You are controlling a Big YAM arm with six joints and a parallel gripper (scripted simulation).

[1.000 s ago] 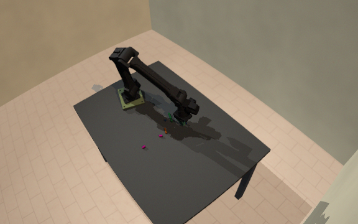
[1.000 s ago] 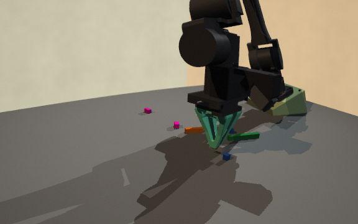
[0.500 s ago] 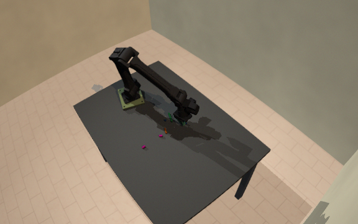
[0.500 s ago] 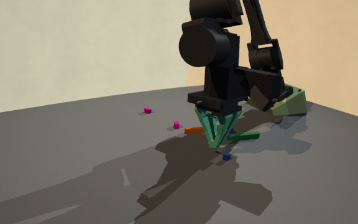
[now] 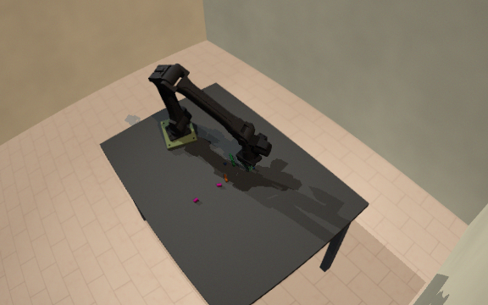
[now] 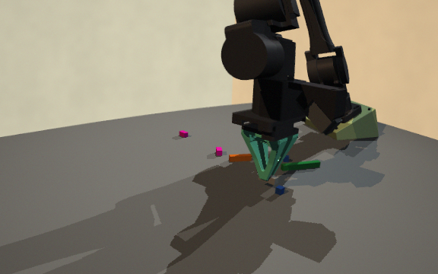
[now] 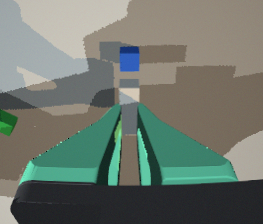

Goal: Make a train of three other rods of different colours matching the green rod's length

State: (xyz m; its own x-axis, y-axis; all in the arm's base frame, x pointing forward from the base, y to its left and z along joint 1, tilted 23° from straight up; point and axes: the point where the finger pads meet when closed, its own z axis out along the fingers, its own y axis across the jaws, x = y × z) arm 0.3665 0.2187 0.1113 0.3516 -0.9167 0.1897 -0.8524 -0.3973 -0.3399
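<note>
Now: the grey rod 1 cm below my hand. Also, from my hand: magenta rod (16 cm to the right, 2 cm below); orange rod (11 cm to the right, 2 cm below, 2 cm behind); green rod (10 cm behind, 4 cm to the right, 2 cm below).
</note>
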